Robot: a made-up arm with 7 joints.
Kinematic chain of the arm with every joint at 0, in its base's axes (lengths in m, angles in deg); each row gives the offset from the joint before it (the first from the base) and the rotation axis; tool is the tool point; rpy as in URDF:
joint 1: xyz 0 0 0.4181 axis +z
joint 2: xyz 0 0 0 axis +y
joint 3: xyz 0 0 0.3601 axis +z
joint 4: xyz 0.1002 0 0 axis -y
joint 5: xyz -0.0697 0 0.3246 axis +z
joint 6: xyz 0 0 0 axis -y
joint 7: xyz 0.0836 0 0 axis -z
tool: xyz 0 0 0 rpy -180 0 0
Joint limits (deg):
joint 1: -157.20..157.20
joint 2: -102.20..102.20
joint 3: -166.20..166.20
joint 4: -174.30..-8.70
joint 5: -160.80..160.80
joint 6: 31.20..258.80
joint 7: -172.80..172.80
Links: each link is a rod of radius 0.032 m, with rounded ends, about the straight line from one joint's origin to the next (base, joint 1, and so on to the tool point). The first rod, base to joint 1, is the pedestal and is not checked.
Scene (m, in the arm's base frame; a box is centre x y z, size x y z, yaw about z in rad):
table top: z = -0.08
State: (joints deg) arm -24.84 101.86 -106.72 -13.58 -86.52 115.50 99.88
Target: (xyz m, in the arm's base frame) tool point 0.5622 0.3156 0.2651
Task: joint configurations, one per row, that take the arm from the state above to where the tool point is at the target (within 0.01 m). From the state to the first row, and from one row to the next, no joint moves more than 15 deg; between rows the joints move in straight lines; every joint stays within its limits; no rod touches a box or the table.
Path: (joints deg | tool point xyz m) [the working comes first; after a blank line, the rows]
Joints at the target: 36.33 98.27 -101.49 -8.70 -82.76 207.12 99.88
Straight joint move there: clear.

1: -16.10 101.35 -105.97 -12.88 -85.98 128.59 99.88 | 0.6745 -0.3253 0.2514
2: -7.36 100.84 -105.22 -12.19 -85.45 141.68 99.88 | 0.7027 -0.2117 0.2437
3: 1.37 100.32 -104.48 -11.49 -84.91 154.77 99.88 | 0.7103 -0.0959 0.2397
4: 10.11 99.81 -103.73 -10.79 -84.37 167.85 99.88 | 0.6982 0.0181 0.2397
5: 18.85 99.30 -102.98 -10.09 -83.84 180.94 99.88 | 0.6677 0.1265 0.2439
6: 27.59 98.79 -102.23 -9.40 -83.30 194.03 99.88 | 0.6215 0.2263 0.2524
7: 36.33 98.27 -101.49 -8.70 -82.76 207.12 99.88 | 0.5622 0.3157 0.2652

